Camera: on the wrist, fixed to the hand. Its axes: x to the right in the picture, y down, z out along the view.
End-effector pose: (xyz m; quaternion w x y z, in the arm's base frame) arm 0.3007 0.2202 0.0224 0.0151 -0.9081 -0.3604 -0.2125
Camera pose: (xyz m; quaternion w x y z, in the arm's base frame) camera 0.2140 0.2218 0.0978 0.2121 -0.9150 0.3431 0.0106
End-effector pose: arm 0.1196 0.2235 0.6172 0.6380 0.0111 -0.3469 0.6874
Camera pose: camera 0.2108 0.2482 0.5517 0.0638 0.0762 0.2560 -0.9616
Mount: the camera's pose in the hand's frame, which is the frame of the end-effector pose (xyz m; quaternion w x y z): -0.0254 -0.0490 -0.1008 0.7082 0.1097 -0.1224 0.6866
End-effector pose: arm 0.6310 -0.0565 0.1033 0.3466 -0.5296 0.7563 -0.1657
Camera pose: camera 0.5991 -0.0638 0.2135 0.5099 0.1620 0.8386 0.1025
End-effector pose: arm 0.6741 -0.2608 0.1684 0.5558 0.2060 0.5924 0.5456
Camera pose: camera 0.6104 -0.3402 0.1150 0.0689 0.6804 0.2699 0.6778
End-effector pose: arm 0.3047 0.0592 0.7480 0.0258 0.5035 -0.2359 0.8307
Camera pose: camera 0.2478 0.1498 0.7059 0.6362 -0.2991 0.4248 -0.5703
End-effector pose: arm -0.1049 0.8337 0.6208 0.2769 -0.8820 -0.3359 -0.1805
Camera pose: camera -0.1702 0.7902 0.7048 0.3757 -0.8470 0.3140 0.2071
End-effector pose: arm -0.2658 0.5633 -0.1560 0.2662 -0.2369 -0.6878 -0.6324
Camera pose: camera -0.2726 0.4589 -0.2035 0.5645 -0.6882 -0.4264 -0.1606
